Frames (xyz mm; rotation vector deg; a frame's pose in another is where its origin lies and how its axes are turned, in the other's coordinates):
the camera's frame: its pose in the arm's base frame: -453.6 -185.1 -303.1 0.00 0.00 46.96
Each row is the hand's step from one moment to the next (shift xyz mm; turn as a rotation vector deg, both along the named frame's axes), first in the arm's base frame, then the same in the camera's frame.
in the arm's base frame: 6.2 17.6 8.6 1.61 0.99 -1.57
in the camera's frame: 17.1 7.5 8.6 1.82 -0.50 -1.57
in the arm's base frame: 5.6 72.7 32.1 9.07 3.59 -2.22
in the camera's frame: 57.0 45.5 32.1 8.81 -4.18 -2.22
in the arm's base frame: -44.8 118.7 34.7 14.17 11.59 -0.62
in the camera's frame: 56.2 113.8 34.7 18.14 -2.45 -0.62
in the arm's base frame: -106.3 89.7 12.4 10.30 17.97 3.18
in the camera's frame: -7.0 138.9 12.4 20.16 4.74 3.18
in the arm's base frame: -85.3 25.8 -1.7 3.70 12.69 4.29
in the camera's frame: -39.4 80.0 -1.7 11.80 5.96 4.29
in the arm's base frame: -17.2 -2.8 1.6 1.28 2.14 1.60
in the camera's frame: -13.8 10.7 1.6 2.44 0.53 1.60
